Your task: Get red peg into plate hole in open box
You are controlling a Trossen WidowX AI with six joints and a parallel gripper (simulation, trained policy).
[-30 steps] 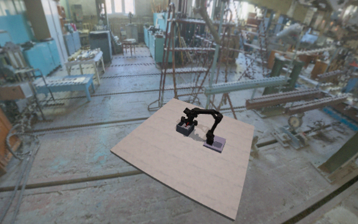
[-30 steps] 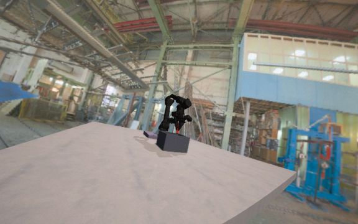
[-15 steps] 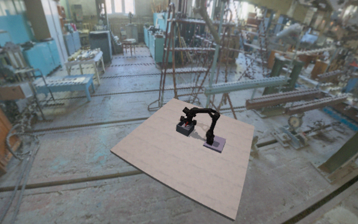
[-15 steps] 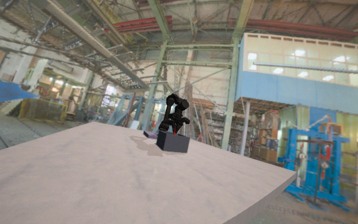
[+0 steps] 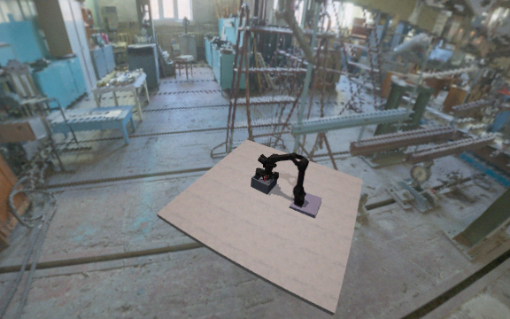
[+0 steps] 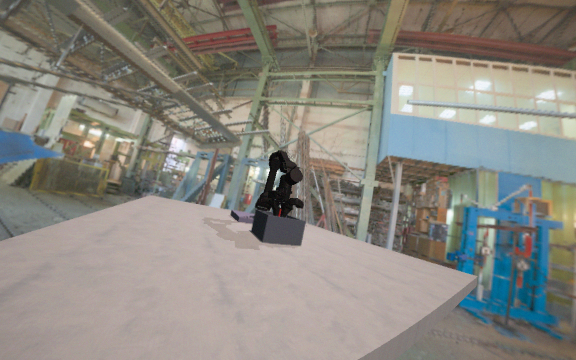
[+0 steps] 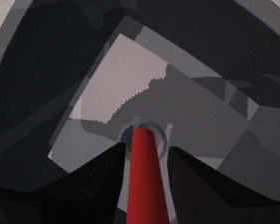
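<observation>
My gripper tip is now 10 mm below the red peg. The rest, counted from my gripper tip: dark box (40 mm below).
</observation>
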